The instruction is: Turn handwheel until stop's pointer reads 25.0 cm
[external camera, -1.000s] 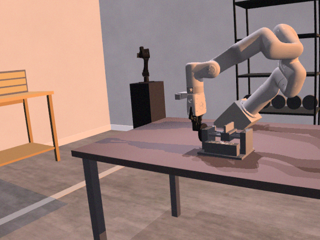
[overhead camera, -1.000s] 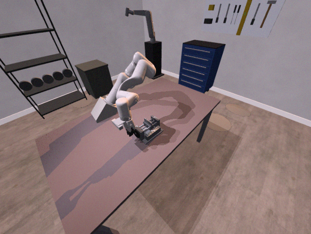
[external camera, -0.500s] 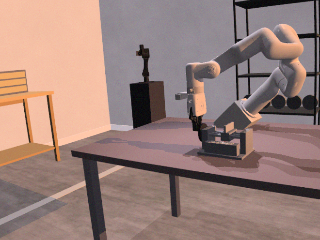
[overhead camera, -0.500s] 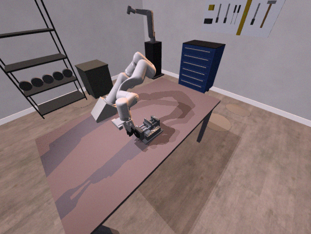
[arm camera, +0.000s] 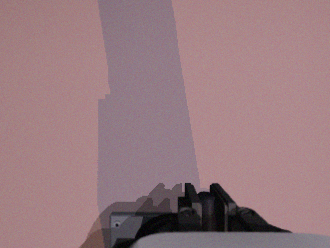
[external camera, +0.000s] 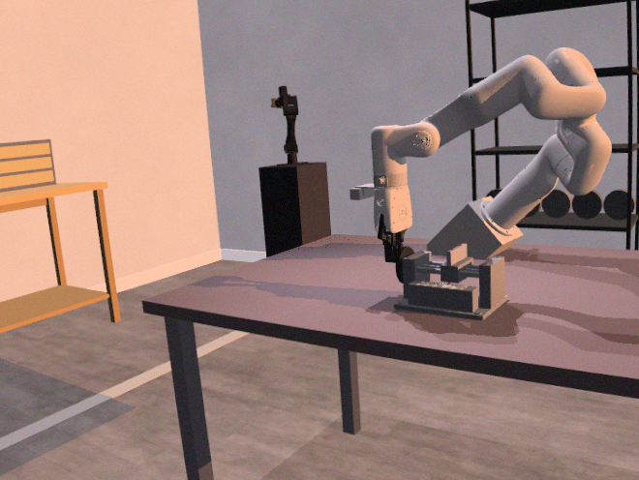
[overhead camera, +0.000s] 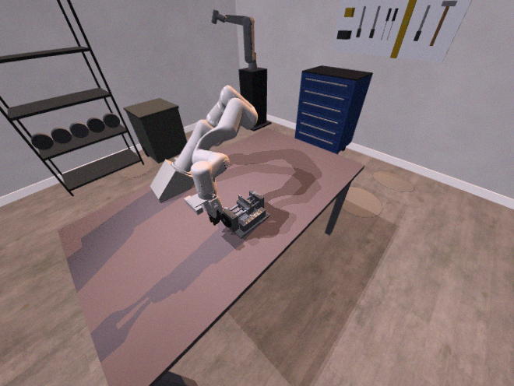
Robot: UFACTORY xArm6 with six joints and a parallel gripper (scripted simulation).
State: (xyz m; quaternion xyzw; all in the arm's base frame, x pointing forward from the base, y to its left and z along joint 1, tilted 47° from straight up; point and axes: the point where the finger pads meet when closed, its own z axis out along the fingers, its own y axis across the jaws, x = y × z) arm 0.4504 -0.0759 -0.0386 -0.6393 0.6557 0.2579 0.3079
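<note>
Now: the black handwheel 2 cm to the left of my hand and 1 cm below it. The rest, counted from my hand: sliding stop block 3 cm ahead, 16 cm to the left, 1 cm below.
</note>
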